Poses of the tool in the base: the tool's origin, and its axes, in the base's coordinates. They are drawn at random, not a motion.
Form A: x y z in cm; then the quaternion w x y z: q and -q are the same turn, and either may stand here.
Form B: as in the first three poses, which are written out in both.
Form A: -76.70 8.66 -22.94 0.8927 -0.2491 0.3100 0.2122
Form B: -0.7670 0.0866 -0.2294 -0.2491 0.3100 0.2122 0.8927
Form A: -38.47 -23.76 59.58 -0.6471 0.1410 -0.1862 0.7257
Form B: -0.3847 -0.2376 0.5958 -0.1410 0.1862 -0.7257 0.6471
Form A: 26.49 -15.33 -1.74 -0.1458 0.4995 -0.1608 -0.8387
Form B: 0.2649 -0.1533 -0.0174 -0.4995 0.1608 0.8387 0.1458
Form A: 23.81 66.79 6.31 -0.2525 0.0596 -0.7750 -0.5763
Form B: 0.2381 0.6679 0.0631 -0.0596 0.7750 0.5763 0.2525
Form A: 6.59 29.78 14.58 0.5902 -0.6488 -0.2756 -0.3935
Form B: 0.0659 0.2978 0.1458 -0.6488 -0.2756 -0.3935 0.5902
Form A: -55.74 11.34 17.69 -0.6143 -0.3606 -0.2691 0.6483
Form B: -0.5574 0.1134 0.1769 0.3606 0.2691 -0.6483 0.6143
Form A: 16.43 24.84 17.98 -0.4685 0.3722 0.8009 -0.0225
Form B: 0.1643 0.2484 0.1798 -0.3722 -0.8009 0.0225 0.4685
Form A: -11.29 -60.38 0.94 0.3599 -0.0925 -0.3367 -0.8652
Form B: -0.1129 -0.6038 0.0094 -0.0925 -0.3367 -0.8652 0.3599
